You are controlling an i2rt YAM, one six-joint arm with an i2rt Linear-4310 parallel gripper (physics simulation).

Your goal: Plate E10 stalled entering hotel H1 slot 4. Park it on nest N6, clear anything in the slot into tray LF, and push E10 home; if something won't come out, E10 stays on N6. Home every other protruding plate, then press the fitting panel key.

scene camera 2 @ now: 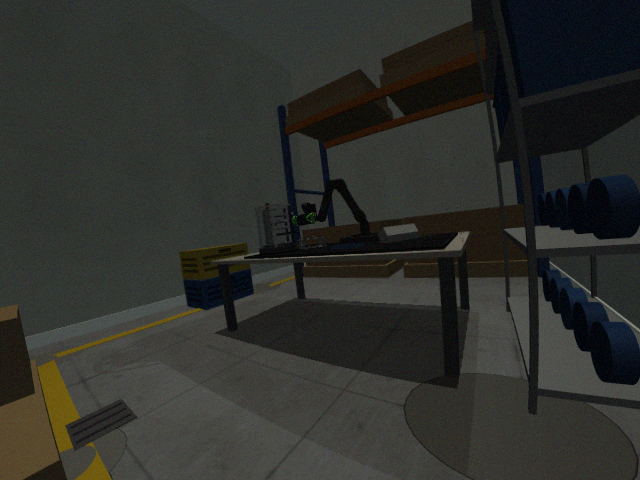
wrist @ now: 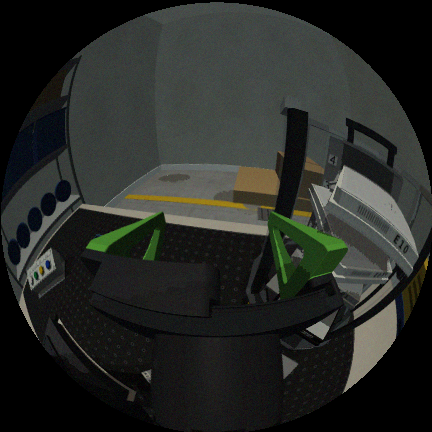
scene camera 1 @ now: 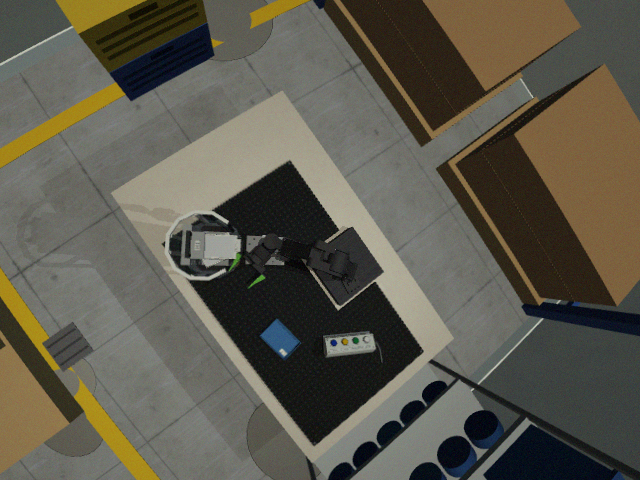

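Where they show: gripper, fingertip midpoint: (scene camera 2: pixel 298 219) (wrist: pixel 216 217) (scene camera 1: pixel 238 279); arm's base at its link origin: (scene camera 2: pixel 365 235).
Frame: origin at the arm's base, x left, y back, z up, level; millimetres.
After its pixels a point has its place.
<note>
My gripper (scene camera 1: pixel 238 279) @(x -198, y -412, z 147 mm) (scene camera 2: pixel 302 219) @(x -198, y -412, z 147 mm) (wrist: pixel 216 217) @(x -198, y -412, z 147 mm) is open with nothing between its green fingers. It hangs beside the hotel (scene camera 2: pixel 267 227) @(x -316, y -561, z 123 mm) (wrist: pixel 295 150) @(x -254, y -423, z 210 mm), with its right finger in the wrist view near the hotel's dark front post. Plate E10 (scene camera 1: pixel 221 245) @(x -336, y -403, z 204 mm) (wrist: pixel 375 200) @(x -311, y -386, z 204 mm), white, sticks out high in the hotel, near the label 4. Other plates (wrist: pixel 350 245) @(x -310, y -388, z 164 mm) show below it; how far each protrudes is unclear. A grey plate-like nest (scene camera 1: pixel 276 261) @(x -188, y -249, z 22 mm) lies partly under the arm; its label is unreadable. A blue tray (scene camera 1: pixel 279 338) @(x 119, y -397, z -35 mm) and the key panel (scene camera 1: pixel 348 344) @(x 277, y -157, z 35 mm) (wrist: pixel 45 272) @(x 246, y -171, z 16 mm) are on the mat. Slot 4's inside is hidden.
The arm's dark square base (scene camera 1: pixel 364 260) @(x 2, y 105, z 1 mm) stands at the mat's edge on the table (scene camera 1: pixel 217 160) @(x -714, y -264, z -50 mm). Yellow and blue crates (scene camera 1: pixel 155 59) (scene camera 2: pixel 217 263) stand on the floor. A shelf rack (scene camera 2: pixel 532 330) with blue bins stands off one table end.
</note>
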